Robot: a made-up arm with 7 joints.
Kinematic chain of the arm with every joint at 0, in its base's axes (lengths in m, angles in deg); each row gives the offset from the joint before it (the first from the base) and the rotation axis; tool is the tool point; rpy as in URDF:
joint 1: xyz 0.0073 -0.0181 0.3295 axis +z
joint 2: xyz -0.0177 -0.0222 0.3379 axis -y
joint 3: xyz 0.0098 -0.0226 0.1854 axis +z
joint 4: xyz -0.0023 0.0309 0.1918 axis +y
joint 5: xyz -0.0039 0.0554 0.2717 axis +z
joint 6: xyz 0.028 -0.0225 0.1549 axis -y
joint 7: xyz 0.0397 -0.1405 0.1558 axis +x
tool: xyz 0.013 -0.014 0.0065 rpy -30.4 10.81 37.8
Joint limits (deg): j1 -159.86..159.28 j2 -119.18..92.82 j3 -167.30..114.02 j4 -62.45..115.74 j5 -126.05..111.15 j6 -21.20..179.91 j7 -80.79..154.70
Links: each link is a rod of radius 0.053 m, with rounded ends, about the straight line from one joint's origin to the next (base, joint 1, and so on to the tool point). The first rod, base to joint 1, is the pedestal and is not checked.
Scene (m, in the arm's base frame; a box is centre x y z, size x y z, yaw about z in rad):
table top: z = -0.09
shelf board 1: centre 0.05 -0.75 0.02 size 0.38 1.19 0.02 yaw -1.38
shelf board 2: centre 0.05 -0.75 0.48 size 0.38 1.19 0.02 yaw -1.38
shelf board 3: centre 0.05 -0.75 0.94 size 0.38 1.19 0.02 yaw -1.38
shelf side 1: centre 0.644 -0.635 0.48 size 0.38 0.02 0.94 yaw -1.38
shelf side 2: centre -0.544 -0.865 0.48 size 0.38 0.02 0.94 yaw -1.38
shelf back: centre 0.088 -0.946 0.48 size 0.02 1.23 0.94 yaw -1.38
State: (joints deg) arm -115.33 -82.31 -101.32 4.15 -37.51 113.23 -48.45
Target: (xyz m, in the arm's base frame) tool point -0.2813 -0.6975 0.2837
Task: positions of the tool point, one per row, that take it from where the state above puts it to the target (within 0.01 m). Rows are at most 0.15 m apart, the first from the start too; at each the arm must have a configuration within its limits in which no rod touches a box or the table.
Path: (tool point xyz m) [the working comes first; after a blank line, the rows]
Joints at the target: -120.70 -107.88 -107.12 7.41 -45.80 106.81 -48.80
Straight joint move there: touches shelf board 2.

1: -0.2240 -0.7187 0.6785
2: -0.2427 -0.6362 0.6761
3: -0.2581 -0.5460 0.6775
4: -0.2689 -0.4524 0.6832
5: -0.3113 -0.4763 0.5624
6: -0.3317 -0.4757 0.4251
7: -0.3298 -0.4462 0.2838
8: -0.3183 -0.5296 0.2728
9: -0.3026 -0.6147 0.2724
10: -0.2813 -0.6975 0.2837

